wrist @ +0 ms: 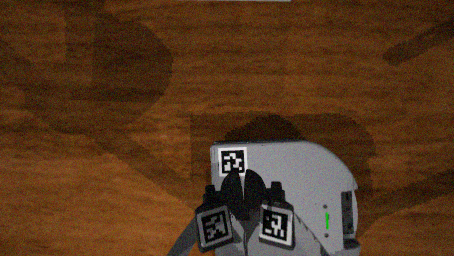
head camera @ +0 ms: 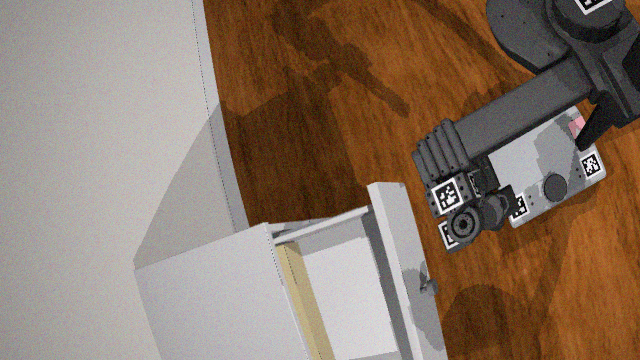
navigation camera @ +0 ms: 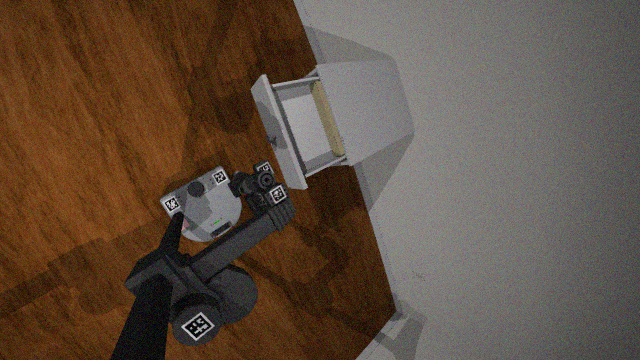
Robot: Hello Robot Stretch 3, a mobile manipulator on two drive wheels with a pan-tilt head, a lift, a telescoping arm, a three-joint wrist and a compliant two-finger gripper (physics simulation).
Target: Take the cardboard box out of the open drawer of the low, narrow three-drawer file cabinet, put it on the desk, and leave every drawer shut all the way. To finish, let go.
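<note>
The low file cabinet (head camera: 215, 295) (navigation camera: 367, 107) stands against the wall with one drawer (head camera: 395, 240) (navigation camera: 280, 132) pulled well out. The tan cardboard box (head camera: 304, 300) (navigation camera: 327, 117) lies in that drawer at its rear, as a narrow strip beside the cabinet body; part of it may be hidden under the cabinet top. My gripper (wrist: 242, 188) is shut with nothing visible between the fingertips, above my base. In the head and navigation views the wrist is beside the drawer front, outside the drawer, and hides the fingers. The desk does not show in these views.
My grey base (head camera: 525, 160) (navigation camera: 215, 210) (wrist: 300, 175) stands on the wooden floor in front of the drawer. My dark arm (head camera: 525, 107) (navigation camera: 235, 245) reaches over the base's side. The pale wall (head camera: 100, 100) (navigation camera: 525, 175) runs behind the cabinet.
</note>
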